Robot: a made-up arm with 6 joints.
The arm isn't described. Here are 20 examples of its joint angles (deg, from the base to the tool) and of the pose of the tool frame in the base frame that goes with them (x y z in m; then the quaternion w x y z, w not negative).
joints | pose
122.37 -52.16 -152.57 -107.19 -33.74 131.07 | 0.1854 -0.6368 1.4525 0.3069 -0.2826 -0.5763 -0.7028
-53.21 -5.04 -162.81 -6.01 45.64 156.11 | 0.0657 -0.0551 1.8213 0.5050 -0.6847 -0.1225 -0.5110
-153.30 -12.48 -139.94 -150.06 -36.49 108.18 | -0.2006 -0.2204 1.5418 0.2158 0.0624 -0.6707 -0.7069
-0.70 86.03 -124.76 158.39 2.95 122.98 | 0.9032 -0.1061 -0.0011 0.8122 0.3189 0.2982 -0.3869
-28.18 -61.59 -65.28 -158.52 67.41 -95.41 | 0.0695 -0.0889 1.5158 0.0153 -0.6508 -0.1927 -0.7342
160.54 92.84 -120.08 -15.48 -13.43 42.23 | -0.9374 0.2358 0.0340 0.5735 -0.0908 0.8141 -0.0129
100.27 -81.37 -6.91 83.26 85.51 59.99 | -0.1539 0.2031 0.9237 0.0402 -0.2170 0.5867 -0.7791
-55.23 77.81 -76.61 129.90 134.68 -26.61 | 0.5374 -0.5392 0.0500 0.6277 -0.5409 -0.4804 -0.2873
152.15 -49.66 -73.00 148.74 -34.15 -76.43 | -0.1075 0.1678 1.2894 0.0130 -0.1607 -0.9496 0.2689
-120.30 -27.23 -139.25 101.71 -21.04 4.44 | -0.0688 0.1748 1.6908 0.2917 0.6417 -0.4191 0.5723
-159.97 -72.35 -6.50 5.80 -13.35 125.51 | -0.2395 -0.1187 1.0445 0.0969 -0.3611 0.6705 -0.6409
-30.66 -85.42 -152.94 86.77 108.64 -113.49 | -0.8084 0.6755 0.9473 0.8966 -0.2560 -0.2616 0.2492
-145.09 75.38 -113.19 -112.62 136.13 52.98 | -0.8530 -0.3889 0.3023 0.4591 0.6367 0.2093 0.5831
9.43 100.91 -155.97 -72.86 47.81 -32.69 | 1.0750 0.1437 0.0905 0.8321 -0.0513 0.1563 -0.5297
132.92 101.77 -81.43 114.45 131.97 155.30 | -0.4108 0.1762 -0.2115 0.0470 0.0156 -0.9081 -0.4158
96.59 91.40 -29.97 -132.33 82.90 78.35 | 0.1404 -0.0984 -0.0400 0.9455 -0.2782 0.0875 0.1447
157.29 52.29 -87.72 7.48 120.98 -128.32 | -0.6484 0.2263 0.2878 0.0596 -0.9774 0.0769 0.1875
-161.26 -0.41 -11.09 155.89 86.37 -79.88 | -0.4314 -0.2184 0.4422 0.1634 -0.5545 0.7370 -0.3501
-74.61 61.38 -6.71 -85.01 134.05 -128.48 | -0.1530 -0.1286 0.3019 0.1946 0.3333 -0.8018 -0.4562
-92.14 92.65 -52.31 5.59 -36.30 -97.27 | -0.0012 -0.3298 -0.1883 0.1853 0.4614 0.3765 -0.7817
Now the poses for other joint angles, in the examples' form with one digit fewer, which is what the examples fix.
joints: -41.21 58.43 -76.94 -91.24 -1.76 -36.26
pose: 0.673 -0.419 0.140 0.765 0.105 0.436 -0.461
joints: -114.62 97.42 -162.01 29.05 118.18 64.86
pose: -0.267 -0.939 0.173 0.970 -0.155 0.027 0.187
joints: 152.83 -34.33 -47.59 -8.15 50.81 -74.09
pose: -0.477 0.225 1.051 0.624 -0.271 0.319 0.660
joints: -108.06 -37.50 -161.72 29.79 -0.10 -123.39
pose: 0.173 0.653 1.576 0.381 -0.433 -0.767 -0.282
